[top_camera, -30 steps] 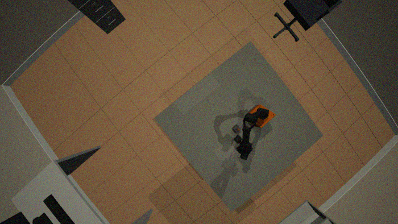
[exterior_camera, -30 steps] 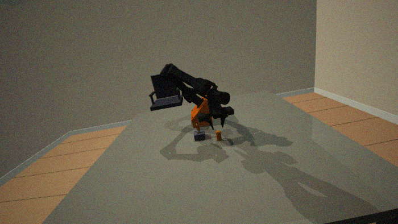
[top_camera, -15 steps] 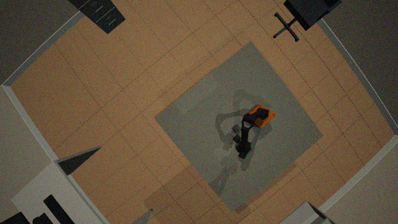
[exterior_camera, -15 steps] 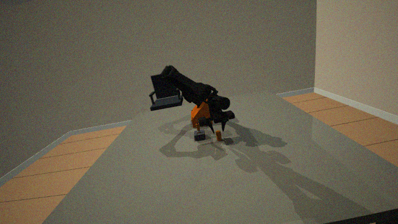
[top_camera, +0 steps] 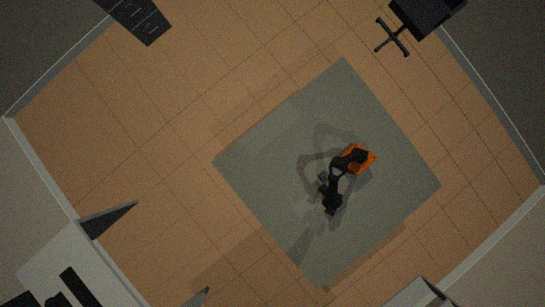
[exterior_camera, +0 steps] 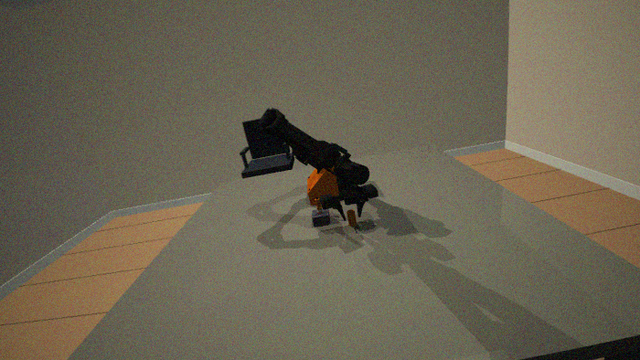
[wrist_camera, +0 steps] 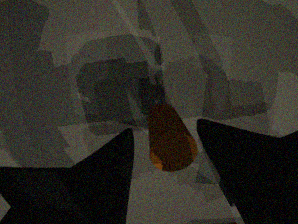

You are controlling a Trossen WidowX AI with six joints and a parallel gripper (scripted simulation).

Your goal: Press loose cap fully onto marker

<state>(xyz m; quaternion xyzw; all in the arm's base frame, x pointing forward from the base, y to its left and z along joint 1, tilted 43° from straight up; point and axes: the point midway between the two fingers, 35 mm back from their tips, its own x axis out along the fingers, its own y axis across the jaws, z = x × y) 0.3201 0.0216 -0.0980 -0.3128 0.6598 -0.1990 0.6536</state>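
My gripper tip is 11 cm to the left of the thin orange marker, 6 cm past it and 5 cm below it. The rest, counted from my gripper tip: dark holder block: 11 cm to the right, 6 cm behind, 1 cm below; then orange cap: right at my gripper tip.
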